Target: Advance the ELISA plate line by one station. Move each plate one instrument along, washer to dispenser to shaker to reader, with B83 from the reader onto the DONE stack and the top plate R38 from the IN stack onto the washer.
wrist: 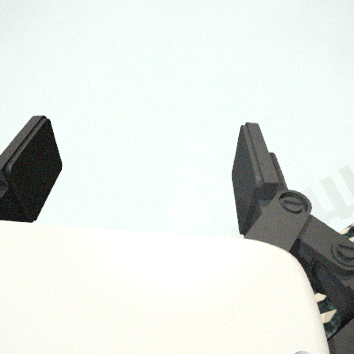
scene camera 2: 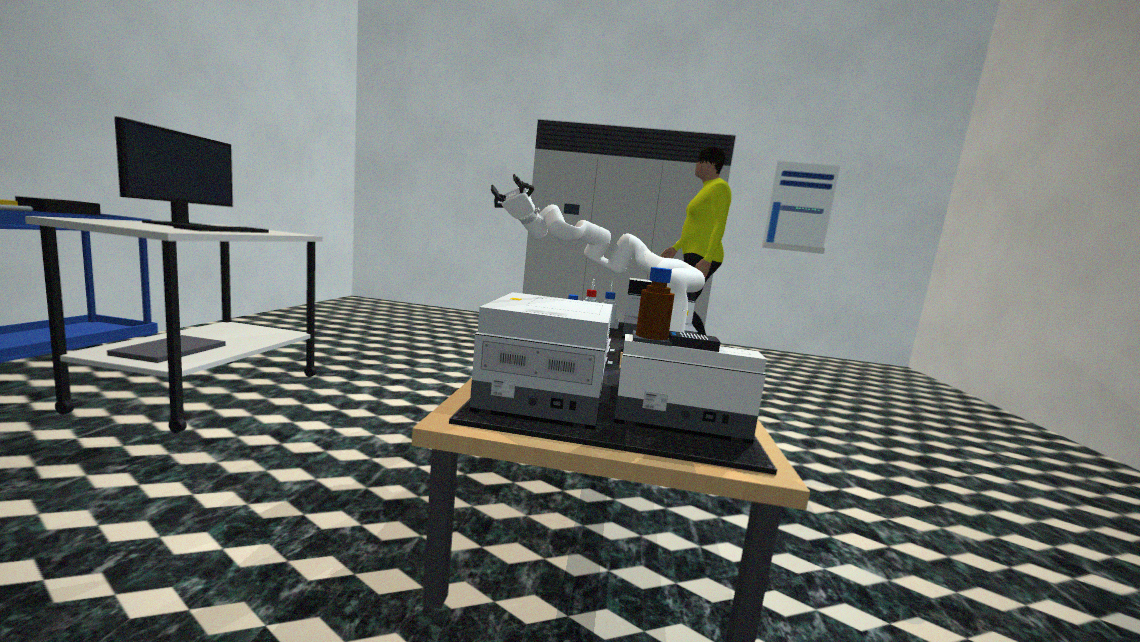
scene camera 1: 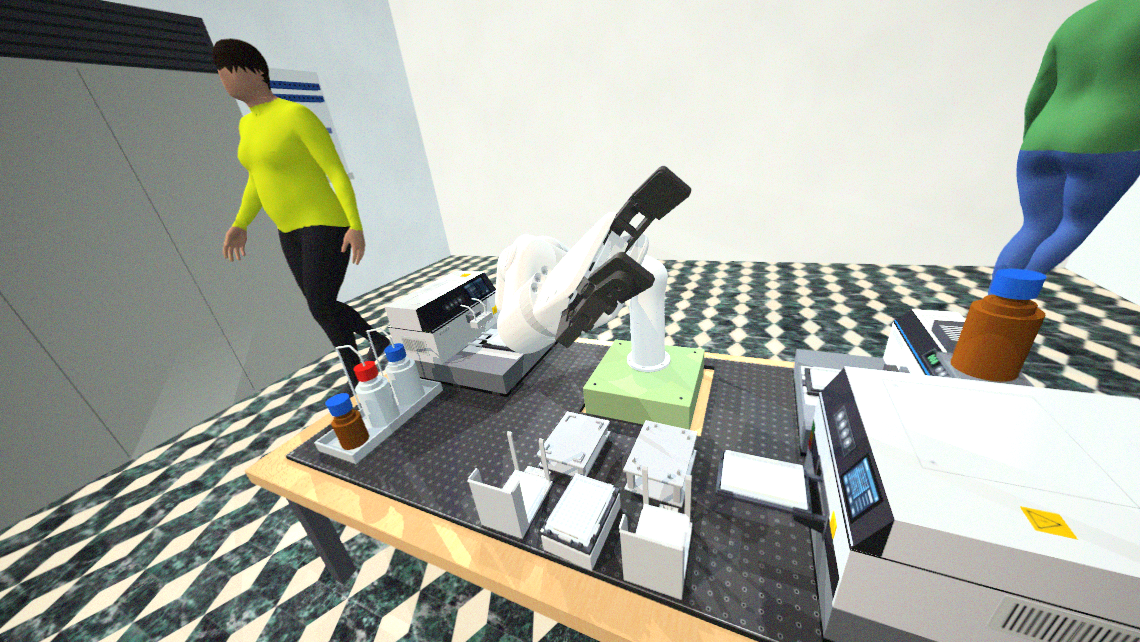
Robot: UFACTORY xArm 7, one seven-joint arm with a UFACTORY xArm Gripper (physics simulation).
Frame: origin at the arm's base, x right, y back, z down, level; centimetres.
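Seen in the pictures: gripper, fingertip midpoint: point(wrist: 143, 143) point(scene camera 2: 502, 181) point(scene camera 1: 659, 219); arm's base, link origin: point(scene camera 1: 648, 360).
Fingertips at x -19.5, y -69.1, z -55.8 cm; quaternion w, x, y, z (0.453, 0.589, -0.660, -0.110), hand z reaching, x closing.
Note:
Offsets run from my fingertips to a thing's top centre. "spot": to the spot under its first point.
My gripper point(scene camera 1: 647, 232) point(scene camera 2: 508, 187) point(wrist: 143, 143) is open and empty, raised high above the table and tilted upward. In scene camera 1, a white plate @(dy +28.8, dx -10.8, dz +50.1 cm) point(scene camera 1: 764, 478) lies on a tray extended from the large right instrument @(dy +29.1, dx -39.4, dz +36.2 cm) point(scene camera 1: 997, 446). A left instrument point(scene camera 1: 434, 307) has thin tubes at its front; the arm partly hides its stage. Another instrument point(scene camera 1: 917, 342) stands at the back right. At the front are a walled holder @(dy +17.8, dx +34.6, dz +50.4 cm) point(scene camera 1: 500, 504), a low holder with a white plate @(dy +17.2, dx +19.3, dz +56.3 cm) point(scene camera 1: 582, 510) and a taller walled holder @(dy +17.8, dx +4.5, dz +50.4 cm) point(scene camera 1: 655, 554). Plate labels are not readable, so R38 and B83 cannot be told apart.
Two raised white platforms @(spot: dy +36.0, dx +29.0, dz +59.5 cm) point(scene camera 1: 575, 438) @(spot: dy +35.7, dx +8.0, dz +57.3 cm) point(scene camera 1: 662, 452) stand between the holders and the green arm base point(scene camera 1: 638, 386). A bottle tray @(spot: dy +41.7, dx +81.4, dz +61.3 cm) point(scene camera 1: 430, 394) stands at the left. A brown bottle @(spot: dy +53.2, dx -44.1, dz +32.1 cm) point(scene camera 1: 997, 338) point(scene camera 2: 654, 312) stands on the back-right instrument. A person in yellow point(scene camera 1: 291, 167) point(scene camera 2: 706, 215) is beyond the table.

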